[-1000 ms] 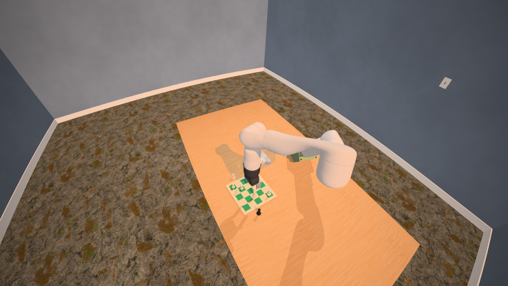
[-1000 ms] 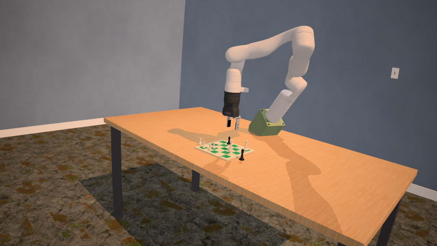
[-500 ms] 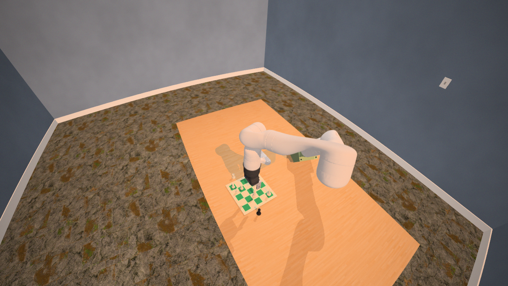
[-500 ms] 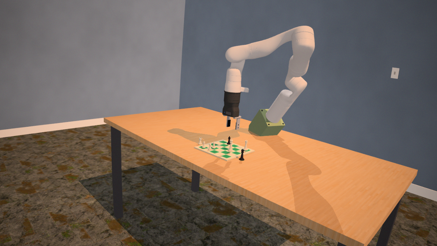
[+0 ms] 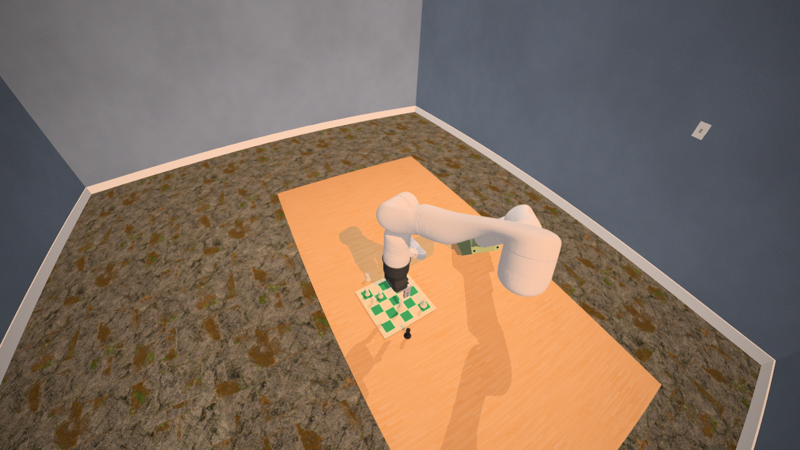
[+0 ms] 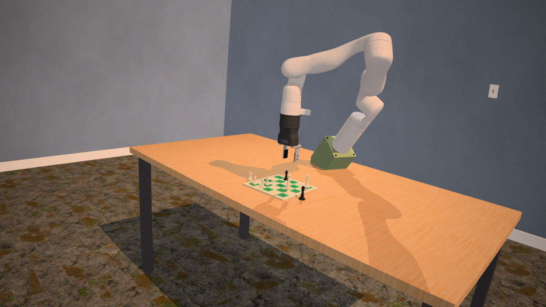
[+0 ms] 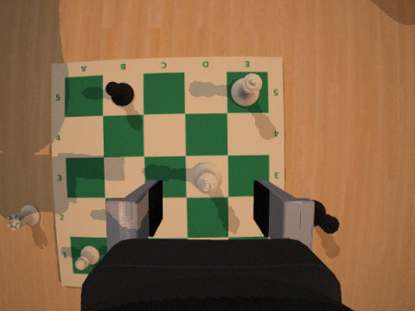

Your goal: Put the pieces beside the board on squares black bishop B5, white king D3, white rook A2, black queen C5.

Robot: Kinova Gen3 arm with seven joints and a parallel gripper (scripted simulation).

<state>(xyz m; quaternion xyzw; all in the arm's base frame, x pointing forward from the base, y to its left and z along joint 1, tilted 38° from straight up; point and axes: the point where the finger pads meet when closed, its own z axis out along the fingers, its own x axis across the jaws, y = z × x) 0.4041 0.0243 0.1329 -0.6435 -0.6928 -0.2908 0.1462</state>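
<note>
The white rook lies 6 cm ahead of my hand, 17 cm to the right of it and 13 cm below it. Also, from my hand: white king 10 cm below; chessboard 4 cm to the right, 14 cm below; black bishop 6 cm behind, 9 cm to the right, 11 cm below.
</note>
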